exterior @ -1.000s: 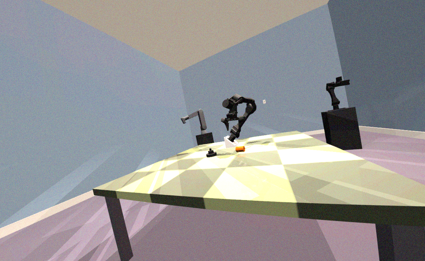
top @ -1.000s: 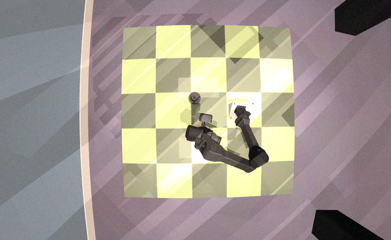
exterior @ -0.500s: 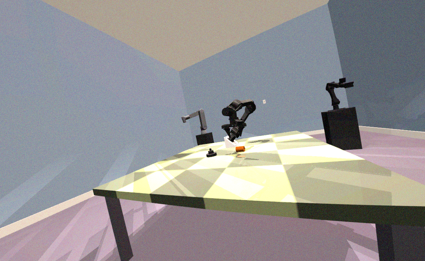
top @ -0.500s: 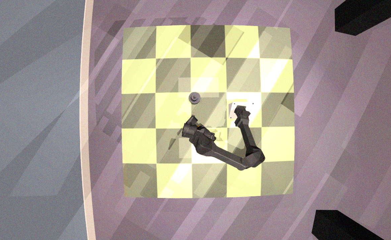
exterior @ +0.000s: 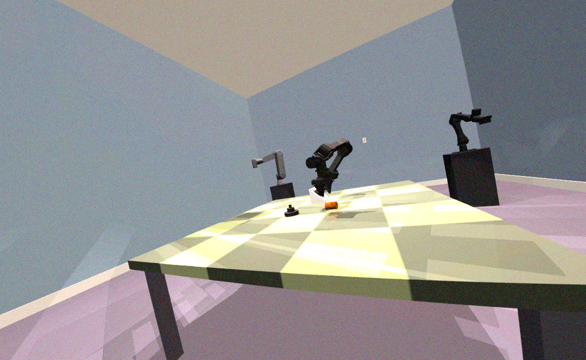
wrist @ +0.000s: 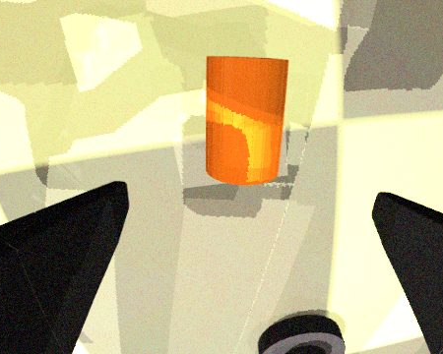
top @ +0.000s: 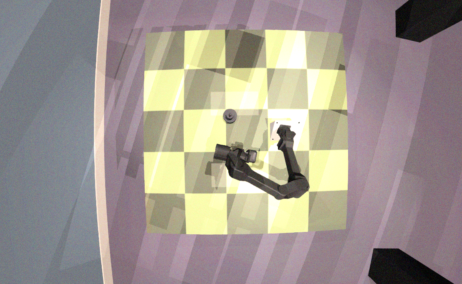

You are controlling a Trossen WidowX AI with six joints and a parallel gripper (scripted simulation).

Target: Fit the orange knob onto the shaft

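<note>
Now: gripper tip 6 cm above the orange knob and 2 cm to the right of it. The rest, counted from my gripper tip: D-shaped shaft: 21 cm to the right, 6 cm ahead, 5 cm below.
</note>
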